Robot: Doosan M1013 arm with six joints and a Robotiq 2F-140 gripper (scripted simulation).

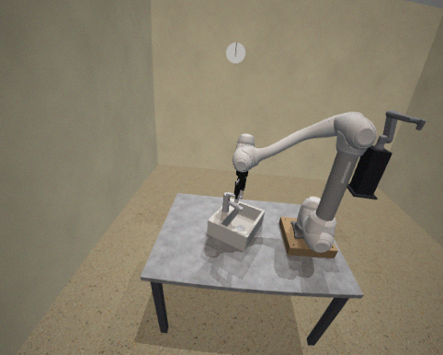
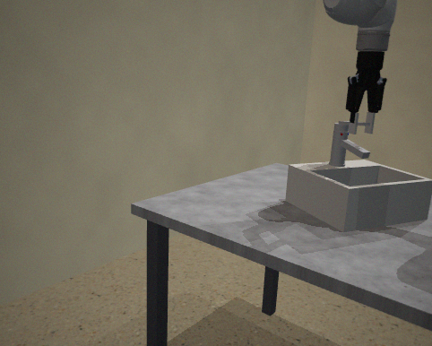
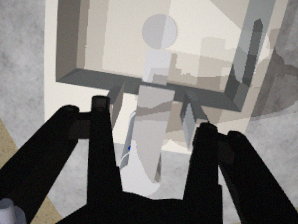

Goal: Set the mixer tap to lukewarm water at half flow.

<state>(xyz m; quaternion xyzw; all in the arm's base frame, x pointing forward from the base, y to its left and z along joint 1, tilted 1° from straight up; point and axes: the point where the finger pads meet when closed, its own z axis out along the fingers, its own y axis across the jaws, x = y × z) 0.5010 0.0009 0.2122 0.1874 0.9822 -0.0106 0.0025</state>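
The lever is 30 mm ahead of my hand and 10 mm to the right of it. From my hand the other things lie so: grey mixer tap (60 mm ahead, 20 mm to the right, 50 mm below); then white basin (30 mm behind, 10 mm to the left, 240 mm below).
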